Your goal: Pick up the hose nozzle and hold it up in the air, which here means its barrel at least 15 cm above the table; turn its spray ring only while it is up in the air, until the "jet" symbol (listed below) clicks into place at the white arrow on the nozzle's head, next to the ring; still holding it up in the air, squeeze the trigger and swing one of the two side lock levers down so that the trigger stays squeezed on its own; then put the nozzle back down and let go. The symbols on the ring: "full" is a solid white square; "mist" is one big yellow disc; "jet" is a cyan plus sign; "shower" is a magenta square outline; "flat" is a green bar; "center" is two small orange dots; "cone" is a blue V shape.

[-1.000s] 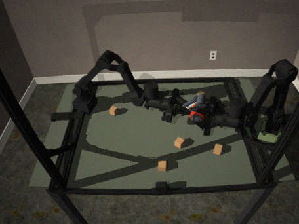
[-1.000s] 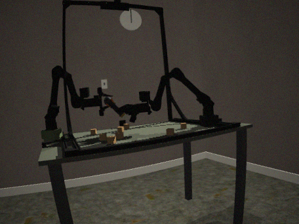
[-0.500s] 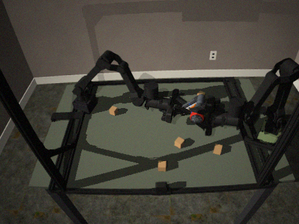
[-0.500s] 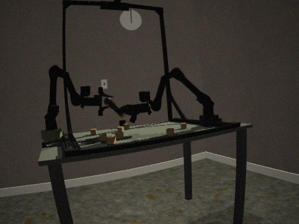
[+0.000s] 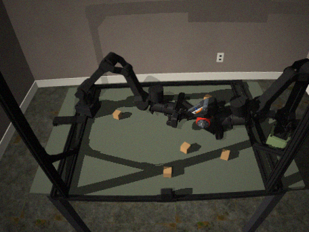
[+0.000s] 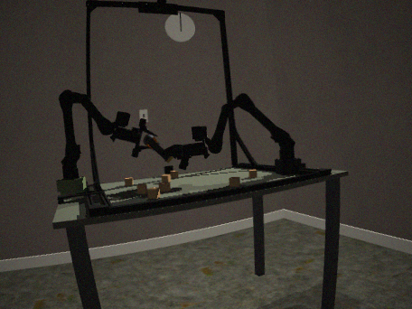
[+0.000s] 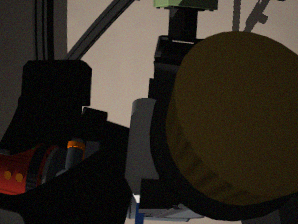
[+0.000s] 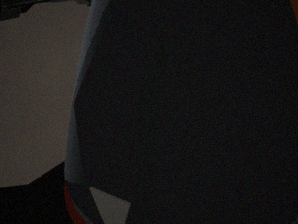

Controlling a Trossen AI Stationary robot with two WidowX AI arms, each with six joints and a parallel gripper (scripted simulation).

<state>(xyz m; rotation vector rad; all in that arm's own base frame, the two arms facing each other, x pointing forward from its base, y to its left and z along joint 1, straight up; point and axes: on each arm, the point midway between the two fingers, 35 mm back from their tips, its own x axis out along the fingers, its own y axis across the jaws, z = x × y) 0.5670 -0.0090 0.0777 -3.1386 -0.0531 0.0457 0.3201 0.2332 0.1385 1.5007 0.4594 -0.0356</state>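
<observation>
The red spray ring is right at my right hand.
</observation>
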